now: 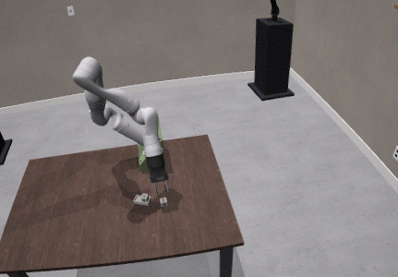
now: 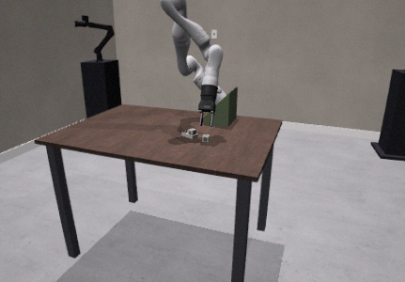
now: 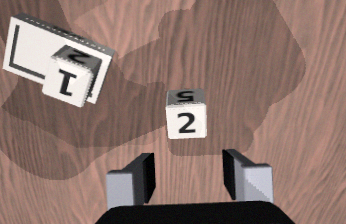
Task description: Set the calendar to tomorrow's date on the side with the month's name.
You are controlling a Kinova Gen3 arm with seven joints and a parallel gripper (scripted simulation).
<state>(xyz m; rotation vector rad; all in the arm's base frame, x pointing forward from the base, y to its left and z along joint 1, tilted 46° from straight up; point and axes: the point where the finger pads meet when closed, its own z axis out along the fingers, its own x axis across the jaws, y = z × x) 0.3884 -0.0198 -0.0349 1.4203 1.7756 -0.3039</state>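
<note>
The digit cube lies 80 mm below my hand and 10 mm ahead of it. From my hand the other things lie so: white calendar tray 100 mm to the right, 80 mm below, 40 mm behind; white cube 80 mm to the right, 70 mm below, 30 mm behind.
</note>
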